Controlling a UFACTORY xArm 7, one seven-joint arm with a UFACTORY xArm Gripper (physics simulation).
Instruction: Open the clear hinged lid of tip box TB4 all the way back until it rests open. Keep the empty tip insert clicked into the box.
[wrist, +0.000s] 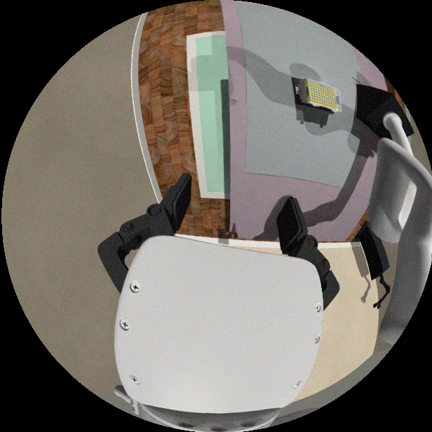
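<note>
The tip box is small and far off, at the upper right of the wrist view, on the grey-blue mat. It shows a yellow grid of holes, clear plastic around it and a dark part at its left side. The lid's position is too small to tell, and no label can be read. My gripper is open, with its two black fingers wide apart and nothing between them. It is well away from the box, which lies up and to the right of the fingers in the view.
A mauve surface borders the mat. A green panel with a white border lies on the wooden top at the left. A black object stands right of the box, beside the grey arm. Another black object is lower right.
</note>
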